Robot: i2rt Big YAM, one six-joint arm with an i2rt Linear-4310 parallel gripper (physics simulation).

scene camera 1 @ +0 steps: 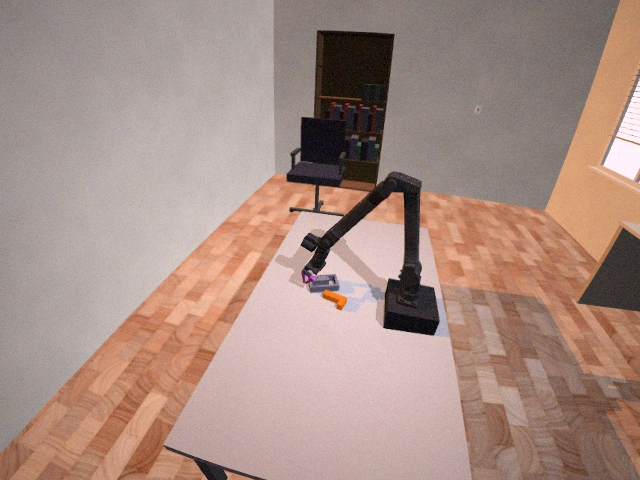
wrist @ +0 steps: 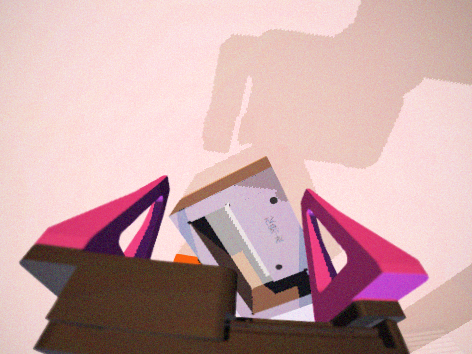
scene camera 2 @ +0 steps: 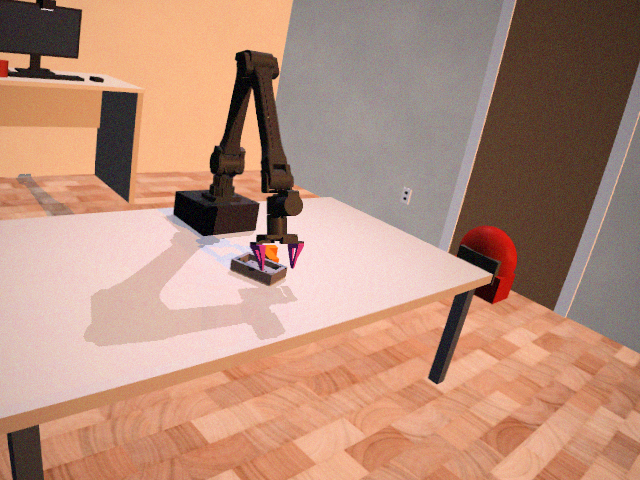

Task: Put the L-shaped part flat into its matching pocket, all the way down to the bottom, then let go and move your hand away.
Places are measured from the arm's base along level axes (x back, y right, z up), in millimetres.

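Pixels of known places: gripper, between the fingertips: [scene camera 1: 308, 277] [wrist: 236, 188] [scene camera 2: 277, 269]; arm's base, origin of its link: [scene camera 1: 407, 297] [scene camera 2: 221, 198].
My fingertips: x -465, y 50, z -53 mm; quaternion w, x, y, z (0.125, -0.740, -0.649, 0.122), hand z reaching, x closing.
Note:
Ahead of a thing's pixels: the offset from my fingertips to its middle. Level surfaces: height alone.
The orange L-shaped part {dx +146, dy -79, dz -30 mm} [scene camera 1: 333, 298] [scene camera 2: 271, 252] [wrist: 186, 259] lies on the table beside the grey block, on the side towards the front of the first scene view. In the wrist view, a small bit of it shows above the gripper body. The grey block {dx +70, dy +16, dz -27 mm} [scene camera 1: 324, 289] [scene camera 2: 250, 271] [wrist: 256, 201] has an L-shaped pocket, which shows empty in the wrist view; its near end is partly hidden by the gripper. My gripper [scene camera 1: 308, 279] [scene camera 2: 277, 268] [wrist: 236, 188] is open and empty. Its magenta fingers hang above the table at the block, spread to either side of it in the wrist view.
The black arm base [scene camera 1: 410, 316] [scene camera 2: 233, 219] stands on the white table {dz -45 mm} [scene camera 1: 330, 392] [scene camera 2: 170, 356], at its edge. The arm's shadow falls beside the block. A dark chair [scene camera 1: 321, 142] stands beyond the table's far end.

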